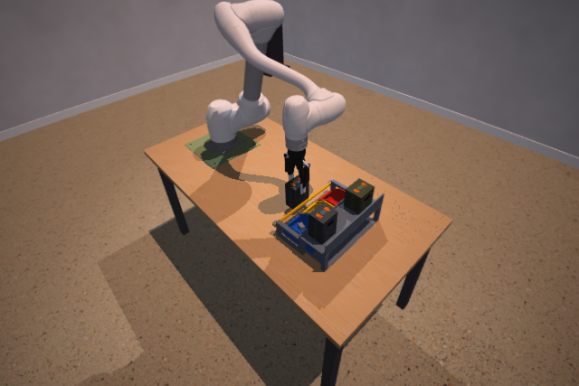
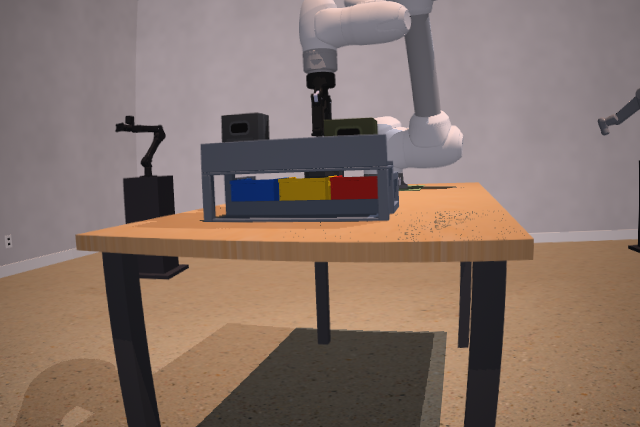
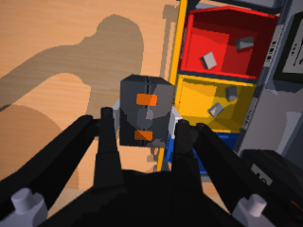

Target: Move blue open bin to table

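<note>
My gripper is now 50 mm above the dark box. Round my hand: blue open bin 140 mm ahead, 130 mm to the right, 100 mm below; then thin yellow rod 50 mm ahead, 80 mm below; then yellow bin 150 mm ahead, 10 mm to the right, 100 mm below.
</note>
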